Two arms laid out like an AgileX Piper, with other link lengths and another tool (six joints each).
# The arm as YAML. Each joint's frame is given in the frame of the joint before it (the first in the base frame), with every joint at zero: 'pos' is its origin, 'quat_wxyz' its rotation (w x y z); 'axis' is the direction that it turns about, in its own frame. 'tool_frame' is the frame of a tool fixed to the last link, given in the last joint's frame.
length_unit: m
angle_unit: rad
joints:
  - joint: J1
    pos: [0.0, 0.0, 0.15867]
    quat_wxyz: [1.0, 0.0, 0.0, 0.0]
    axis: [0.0, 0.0, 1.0]
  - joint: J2
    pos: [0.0, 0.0, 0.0]
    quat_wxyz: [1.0, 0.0, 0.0, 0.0]
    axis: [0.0, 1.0, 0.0]
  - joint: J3
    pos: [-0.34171, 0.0, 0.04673]
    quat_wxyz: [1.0, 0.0, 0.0, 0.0]
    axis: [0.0, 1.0, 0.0]
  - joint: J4
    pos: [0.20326, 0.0, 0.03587]
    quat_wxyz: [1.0, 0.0, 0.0, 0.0]
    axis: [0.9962, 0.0, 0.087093]
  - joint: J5
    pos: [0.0, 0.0, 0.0]
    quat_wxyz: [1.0, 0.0, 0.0, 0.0]
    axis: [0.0, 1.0, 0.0]
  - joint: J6
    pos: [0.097, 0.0, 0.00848]
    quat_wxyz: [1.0, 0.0, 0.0, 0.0]
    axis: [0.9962, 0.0, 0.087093]
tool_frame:
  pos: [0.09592, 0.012, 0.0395]
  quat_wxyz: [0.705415, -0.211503, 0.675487, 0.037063]
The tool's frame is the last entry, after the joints.
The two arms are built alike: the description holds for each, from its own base.
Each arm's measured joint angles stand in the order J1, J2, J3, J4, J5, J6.
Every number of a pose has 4 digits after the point. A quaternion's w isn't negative.
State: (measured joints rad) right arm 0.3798 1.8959 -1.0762 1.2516 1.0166 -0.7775; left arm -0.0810 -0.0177 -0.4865 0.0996 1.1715 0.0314
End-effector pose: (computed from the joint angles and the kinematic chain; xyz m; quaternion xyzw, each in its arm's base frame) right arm 0.3020 0.2941 0.2507 -0.2583 0.7453 0.6139 0.0308; left arm 0.0008 0.0278 0.2491 -0.1448 0.8654 0.1417 0.4583
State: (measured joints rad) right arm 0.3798 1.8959 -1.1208 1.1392 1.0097 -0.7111; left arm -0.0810 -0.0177 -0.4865 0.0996 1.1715 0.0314
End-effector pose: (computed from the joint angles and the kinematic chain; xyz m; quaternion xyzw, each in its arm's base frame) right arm 0.3042 0.2891 0.2457 -0.2774 0.7628 0.5838 0.0209; left arm 0.0008 0.0278 0.2491 -0.1448 0.8654 0.1417 0.4583
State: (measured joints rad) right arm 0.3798 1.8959 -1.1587 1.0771 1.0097 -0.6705; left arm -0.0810 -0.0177 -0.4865 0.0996 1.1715 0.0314
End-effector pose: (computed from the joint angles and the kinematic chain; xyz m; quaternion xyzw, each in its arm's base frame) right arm 0.3083 0.2869 0.2464 -0.2891 0.7710 0.5671 0.0205; left arm 0.0008 0.0278 0.2491 -0.1448 0.8654 0.1417 0.4583
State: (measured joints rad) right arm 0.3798 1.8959 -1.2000 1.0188 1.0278 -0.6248; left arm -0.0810 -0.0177 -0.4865 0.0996 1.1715 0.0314
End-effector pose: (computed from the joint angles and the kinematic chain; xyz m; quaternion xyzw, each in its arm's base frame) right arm 0.3107 0.2853 0.2491 -0.2988 0.7763 0.5548 0.0153; left arm 0.0008 0.0278 0.2491 -0.1448 0.8654 0.1417 0.4583
